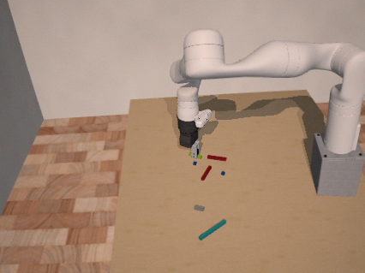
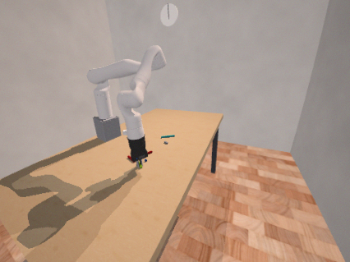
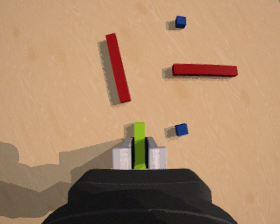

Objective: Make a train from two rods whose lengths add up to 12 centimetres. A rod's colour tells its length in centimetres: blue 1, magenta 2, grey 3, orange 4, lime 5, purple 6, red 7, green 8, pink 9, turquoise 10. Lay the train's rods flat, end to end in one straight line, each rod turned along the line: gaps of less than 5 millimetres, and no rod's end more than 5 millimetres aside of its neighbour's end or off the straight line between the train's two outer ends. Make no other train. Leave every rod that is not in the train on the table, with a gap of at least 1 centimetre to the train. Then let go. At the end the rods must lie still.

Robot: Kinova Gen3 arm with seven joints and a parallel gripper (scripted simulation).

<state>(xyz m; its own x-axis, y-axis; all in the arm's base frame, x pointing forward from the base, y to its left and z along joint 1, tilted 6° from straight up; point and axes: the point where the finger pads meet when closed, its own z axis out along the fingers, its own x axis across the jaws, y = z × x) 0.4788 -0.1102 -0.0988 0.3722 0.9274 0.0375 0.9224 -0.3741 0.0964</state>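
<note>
My hand is 4 cm to the right of the blue rod and 1 cm above it. Round my hand: turquoise rod: 33 cm to the left, 8 cm behind, 1 cm below; then grey rod: 25 cm to the left, 3 cm behind, 1 cm below; then lime rod: 1 cm below.
</note>
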